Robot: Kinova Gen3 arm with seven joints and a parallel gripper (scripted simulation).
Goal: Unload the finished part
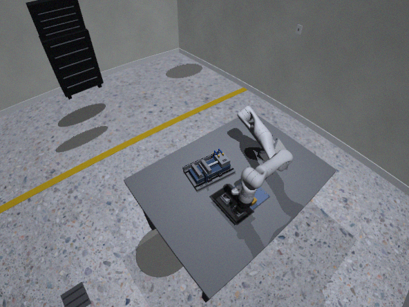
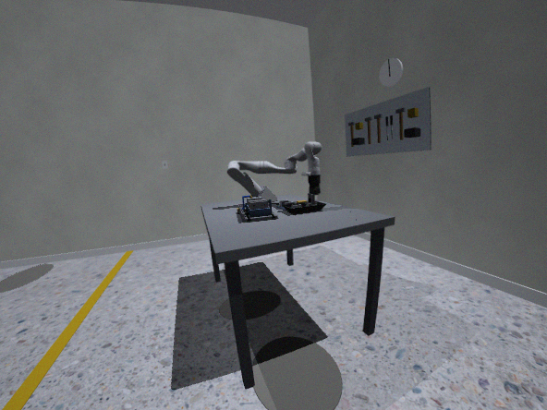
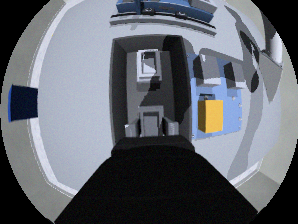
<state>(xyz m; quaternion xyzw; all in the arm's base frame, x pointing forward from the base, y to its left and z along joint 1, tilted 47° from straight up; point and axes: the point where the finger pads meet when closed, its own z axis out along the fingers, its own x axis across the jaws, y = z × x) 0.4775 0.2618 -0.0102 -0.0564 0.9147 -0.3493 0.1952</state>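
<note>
The yellow block lies 12 cm behind my hand and 3 cm below it. Also, from my hand: vise: 7 cm behind, 34 cm to the right, 2 cm below.
</note>
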